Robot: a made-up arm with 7 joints.
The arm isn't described. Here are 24 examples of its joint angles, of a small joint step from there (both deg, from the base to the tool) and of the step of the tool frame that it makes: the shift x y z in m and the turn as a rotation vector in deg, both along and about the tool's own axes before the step.
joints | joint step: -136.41 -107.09 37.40 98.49 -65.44 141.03 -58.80 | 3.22 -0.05 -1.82 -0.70 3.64 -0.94 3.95
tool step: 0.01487 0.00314 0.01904 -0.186 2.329 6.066
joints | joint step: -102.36 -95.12 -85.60 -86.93 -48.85 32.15 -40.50 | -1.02 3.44 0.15 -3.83 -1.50 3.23 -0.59
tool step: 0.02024 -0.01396 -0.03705 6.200 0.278 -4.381
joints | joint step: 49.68 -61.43 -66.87 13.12 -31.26 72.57 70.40 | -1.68 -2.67 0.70 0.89 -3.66 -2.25 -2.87
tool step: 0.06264 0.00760 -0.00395 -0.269 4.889 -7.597
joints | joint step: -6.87 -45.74 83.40 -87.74 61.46 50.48 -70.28 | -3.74 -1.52 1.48 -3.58 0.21 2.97 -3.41
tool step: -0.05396 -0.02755 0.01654 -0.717 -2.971 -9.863
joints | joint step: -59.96 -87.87 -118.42 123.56 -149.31 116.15 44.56 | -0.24 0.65 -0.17 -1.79 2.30 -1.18 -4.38
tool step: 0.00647 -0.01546 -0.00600 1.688 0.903 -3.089
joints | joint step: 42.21 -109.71 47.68 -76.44 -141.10 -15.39 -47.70 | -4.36 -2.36 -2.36 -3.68 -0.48 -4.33 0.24
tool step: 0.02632 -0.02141 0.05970 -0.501 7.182 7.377
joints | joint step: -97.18 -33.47 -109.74 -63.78 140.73 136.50 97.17 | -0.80 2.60 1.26 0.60 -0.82 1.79 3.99
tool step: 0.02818 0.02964 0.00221 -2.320 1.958 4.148
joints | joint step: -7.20 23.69 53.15 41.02 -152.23 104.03 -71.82 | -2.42 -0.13 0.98 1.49 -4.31 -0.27 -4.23
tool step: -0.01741 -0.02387 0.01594 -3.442 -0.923 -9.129
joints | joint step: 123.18 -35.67 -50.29 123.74 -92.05 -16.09 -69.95 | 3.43 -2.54 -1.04 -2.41 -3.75 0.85 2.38
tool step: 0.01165 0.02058 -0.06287 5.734 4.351 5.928
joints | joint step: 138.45 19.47 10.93 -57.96 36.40 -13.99 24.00 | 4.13 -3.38 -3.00 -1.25 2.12 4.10 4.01
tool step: 0.01630 -0.05810 -0.01624 -0.270 -3.993 6.241
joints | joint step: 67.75 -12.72 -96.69 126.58 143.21 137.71 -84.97 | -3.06 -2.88 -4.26 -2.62 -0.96 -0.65 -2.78
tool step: -0.00130 0.01447 0.01906 2.668 -5.160 1.101
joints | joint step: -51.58 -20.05 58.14 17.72 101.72 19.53 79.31 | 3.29 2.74 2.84 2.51 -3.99 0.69 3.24
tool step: 0.00531 -0.04447 0.04997 5.842 -1.015 3.863
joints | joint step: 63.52 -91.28 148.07 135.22 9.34 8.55 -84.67 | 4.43 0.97 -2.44 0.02 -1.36 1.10 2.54
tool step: 0.02234 -0.01854 -0.01484 -1.162 -3.000 3.174
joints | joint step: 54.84 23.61 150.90 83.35 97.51 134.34 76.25 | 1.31 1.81 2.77 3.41 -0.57 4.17 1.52
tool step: -0.02703 -0.01254 -0.02195 -1.766 -1.781 -3.399
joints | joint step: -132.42 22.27 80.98 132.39 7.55 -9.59 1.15 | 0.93 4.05 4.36 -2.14 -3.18 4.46 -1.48
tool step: -0.00749 0.05992 -0.03387 7.372 -6.587 -7.326
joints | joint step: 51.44 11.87 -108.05 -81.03 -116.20 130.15 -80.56 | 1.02 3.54 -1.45 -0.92 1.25 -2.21 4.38
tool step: -0.02275 0.01473 -0.00543 -0.897 -1.869 3.432
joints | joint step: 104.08 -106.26 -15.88 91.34 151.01 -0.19 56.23 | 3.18 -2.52 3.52 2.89 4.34 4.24 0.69
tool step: -0.05778 -0.03222 0.00356 -3.912 -4.696 6.304
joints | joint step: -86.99 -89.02 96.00 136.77 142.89 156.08 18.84 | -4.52 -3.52 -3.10 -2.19 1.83 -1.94 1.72
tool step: -0.00316 0.00895 0.02674 9.526 4.069 5.494
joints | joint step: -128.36 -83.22 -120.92 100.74 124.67 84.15 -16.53 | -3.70 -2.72 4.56 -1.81 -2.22 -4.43 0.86
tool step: 0.04469 -0.02531 0.01315 -1.098 8.879 -3.852
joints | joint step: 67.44 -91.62 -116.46 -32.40 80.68 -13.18 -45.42 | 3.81 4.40 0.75 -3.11 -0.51 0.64 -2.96
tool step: -0.06512 0.04308 -0.09004 3.915 -0.172 -8.645
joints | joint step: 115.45 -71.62 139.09 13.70 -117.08 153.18 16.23 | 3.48 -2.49 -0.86 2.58 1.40 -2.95 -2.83
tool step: 0.03279 0.02215 -0.04195 2.770 4.366 2.345
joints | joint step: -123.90 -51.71 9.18 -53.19 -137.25 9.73 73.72 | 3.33 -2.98 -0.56 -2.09 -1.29 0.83 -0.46
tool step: -0.00918 -0.00786 -0.04715 -2.310 1.001 0.249
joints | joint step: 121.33 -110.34 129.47 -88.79 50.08 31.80 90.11 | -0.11 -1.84 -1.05 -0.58 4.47 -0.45 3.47
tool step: 0.00668 0.01554 0.00803 1.932 2.859 3.604
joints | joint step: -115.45 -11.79 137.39 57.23 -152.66 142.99 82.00 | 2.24 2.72 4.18 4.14 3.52 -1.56 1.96
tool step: -0.01631 0.01116 0.03425 -4.769 -7.341 4.455
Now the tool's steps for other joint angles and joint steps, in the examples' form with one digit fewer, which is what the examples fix.
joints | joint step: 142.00 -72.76 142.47 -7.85 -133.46 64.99 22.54 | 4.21 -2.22 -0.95 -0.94 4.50 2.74 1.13
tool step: 0.0750 0.0159 0.0117 -1.46 1.44 5.30
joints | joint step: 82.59 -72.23 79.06 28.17 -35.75 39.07 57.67 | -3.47 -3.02 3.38 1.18 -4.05 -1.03 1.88
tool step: -0.0427 -0.0441 -0.0057 3.03 -1.79 2.29
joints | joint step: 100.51 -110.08 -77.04 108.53 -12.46 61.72 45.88 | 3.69 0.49 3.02 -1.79 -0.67 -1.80 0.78
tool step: -0.0249 0.0264 -0.0462 -2.68 -2.68 -0.27
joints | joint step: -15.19 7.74 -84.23 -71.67 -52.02 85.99 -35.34 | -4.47 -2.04 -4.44 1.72 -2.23 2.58 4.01
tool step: -0.0604 0.0119 0.0203 -0.96 -10.87 -1.73
